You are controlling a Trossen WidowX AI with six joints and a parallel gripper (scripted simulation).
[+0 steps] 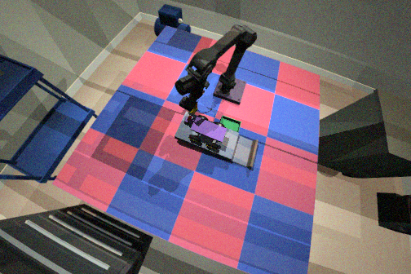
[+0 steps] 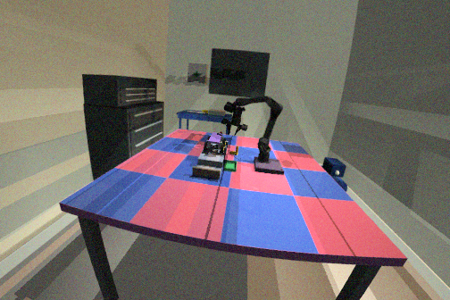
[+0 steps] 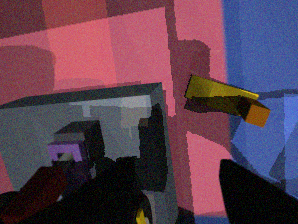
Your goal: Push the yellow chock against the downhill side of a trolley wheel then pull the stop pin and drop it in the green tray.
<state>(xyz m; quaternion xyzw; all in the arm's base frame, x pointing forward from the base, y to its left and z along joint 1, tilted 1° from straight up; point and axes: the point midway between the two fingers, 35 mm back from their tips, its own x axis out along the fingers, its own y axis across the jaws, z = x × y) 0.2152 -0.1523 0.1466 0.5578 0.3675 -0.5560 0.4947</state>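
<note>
My gripper tip is 3 cm past the yellow chock, 1 cm to the left of it and 13 cm above it. Round my gripper tip: red-headed stop pin (8 cm ahead, 2 cm below); then grey ramp (11 cm ahead, 11 cm to the left, 10 cm below); then trolley (11 cm ahead, 10 cm to the left, 3 cm below).
</note>
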